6 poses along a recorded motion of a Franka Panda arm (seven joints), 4.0 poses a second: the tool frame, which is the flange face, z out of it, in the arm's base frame.
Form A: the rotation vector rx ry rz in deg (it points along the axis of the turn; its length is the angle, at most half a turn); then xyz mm.
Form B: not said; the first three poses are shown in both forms.
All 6 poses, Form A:
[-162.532 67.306 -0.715 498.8 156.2 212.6]
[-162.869 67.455 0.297 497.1 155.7 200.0]
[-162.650 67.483 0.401 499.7 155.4 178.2]
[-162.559 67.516 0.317 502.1 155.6 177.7]
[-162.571 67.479 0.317 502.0 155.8 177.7]
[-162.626 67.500 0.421 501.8 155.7 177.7]
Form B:
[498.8 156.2 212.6 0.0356 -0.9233 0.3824 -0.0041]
[497.1 155.7 200.0 0.0324 -0.9234 0.3824 0.0017]
[499.7 155.4 178.2 0.0341 -0.9231 0.3830 0.0023]
[502.1 155.6 177.7 0.0347 -0.9230 0.3833 0.0018]
[502.0 155.8 177.7 0.0347 -0.9230 0.3831 0.0018]
[501.8 155.7 177.7 0.0342 -0.9231 0.3831 0.0024]

